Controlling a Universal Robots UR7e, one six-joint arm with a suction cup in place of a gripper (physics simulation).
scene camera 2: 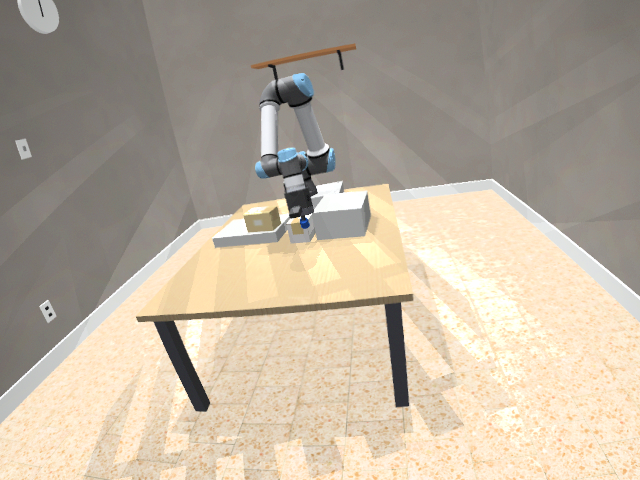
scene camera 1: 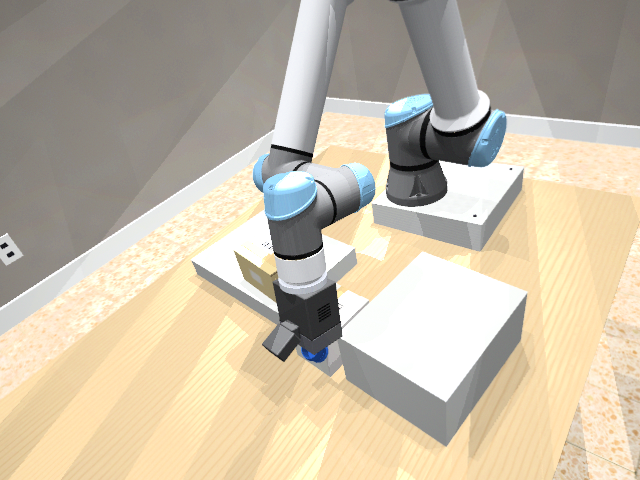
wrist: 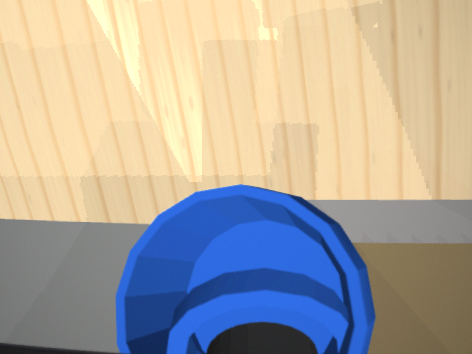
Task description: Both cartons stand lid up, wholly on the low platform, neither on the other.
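Where they show: hand at its tool point: (scene camera 2: 305,226) (scene camera 1: 315,358) (wrist: 258,239); arm's base at its link origin: (scene camera 1: 416,191).
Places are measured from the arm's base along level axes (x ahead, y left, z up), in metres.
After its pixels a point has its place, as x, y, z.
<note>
The tan carton (scene camera 1: 248,269) {0.465, -0.066, 0.035} (scene camera 2: 262,221) {0.465, -0.019, 0.030} stands on the low platform (scene camera 1: 214,255) {0.463, -0.243, -0.017} (scene camera 2: 242,240) {0.494, -0.126, -0.042}. The white carton (scene camera 1: 356,301) {0.385, 0.170, 0.025} (scene camera 2: 295,239) {0.499, 0.134, -0.048} (wrist: 425,300) {0.498, 0.157, 0.003} with tan tape stands on the table between the platform and a tall block, its barcode side partly showing on top in scene camera 1. My suction cup (scene camera 1: 314,353) {0.513, 0.197, 0.010} (scene camera 2: 304,223) (wrist: 250,255) is at the white carton's taped end face, on the side away from the robot base. The cup looks pressed flat in the wrist view, shut on that face; its lip is hidden.
The tall white-grey block (scene camera 1: 429,320) {0.361, 0.316, 0.056} (scene camera 2: 341,222) {0.469, 0.335, 0.003} (wrist: 50,280) {0.474, 0.272, -0.015} stands right beside the white carton in both scene views. The robot base plate (scene camera 1: 465,206) {0.002, 0.142, 0.007} is behind it. The wooden table (scene camera 1: 155,413) {0.758, 0.009, -0.065} (scene camera 2: 248,289) {0.876, 0.106, -0.065} (wrist: 225,100) {0.535, 0.219, -0.065} extends in front of the cup.
</note>
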